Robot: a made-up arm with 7 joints.
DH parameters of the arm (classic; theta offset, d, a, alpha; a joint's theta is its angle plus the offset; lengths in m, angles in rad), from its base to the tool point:
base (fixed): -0.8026 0 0.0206 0
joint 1: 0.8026 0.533 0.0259 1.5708
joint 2: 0 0.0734 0.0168 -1.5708
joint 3: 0 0.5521 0.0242 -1.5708
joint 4: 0 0.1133 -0.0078 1.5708
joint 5: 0 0.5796 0.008 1.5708
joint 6: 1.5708 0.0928 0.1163 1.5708
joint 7: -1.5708 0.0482 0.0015 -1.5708
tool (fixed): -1.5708 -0.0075 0 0
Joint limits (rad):
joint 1: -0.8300..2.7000
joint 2: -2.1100..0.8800
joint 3: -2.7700..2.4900
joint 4: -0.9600..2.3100
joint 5: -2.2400..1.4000
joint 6: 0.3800..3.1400
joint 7: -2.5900..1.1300
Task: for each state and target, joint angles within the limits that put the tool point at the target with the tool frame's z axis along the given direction. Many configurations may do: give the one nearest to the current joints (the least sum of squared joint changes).
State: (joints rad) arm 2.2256 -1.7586 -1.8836 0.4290 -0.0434 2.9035 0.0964
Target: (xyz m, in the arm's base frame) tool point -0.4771 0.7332 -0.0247 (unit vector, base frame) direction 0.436 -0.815 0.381
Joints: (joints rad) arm 2.1759 -2.0806 -1.8812 -0.0271 -0.1019 2.9712 -0.0611
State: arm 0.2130 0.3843 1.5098 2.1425 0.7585 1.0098 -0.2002
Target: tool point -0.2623 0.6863 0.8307 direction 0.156 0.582 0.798
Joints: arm -0.2437 0.7861 1.7530 1.5573 0.8814 1.0515 0.0034
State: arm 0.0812 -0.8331 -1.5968 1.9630 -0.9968 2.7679 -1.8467
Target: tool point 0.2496 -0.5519 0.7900 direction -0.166 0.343 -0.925
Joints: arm 0.0180 -0.7151 -1.9151 2.3100 -1.1980 3.0352 -1.7520
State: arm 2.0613 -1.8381 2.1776 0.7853 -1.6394 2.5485 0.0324
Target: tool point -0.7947 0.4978 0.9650 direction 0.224 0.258 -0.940
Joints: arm 2.6062 -1.3534 2.4900 0.6331 -0.9400 2.9842 0.6965
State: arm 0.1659 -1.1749 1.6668 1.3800 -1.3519 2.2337 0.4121
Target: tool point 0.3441 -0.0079 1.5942 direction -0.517 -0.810 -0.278
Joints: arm 0.0312 -0.5009 2.0355 0.4947 -1.4155 2.3674 0.1453
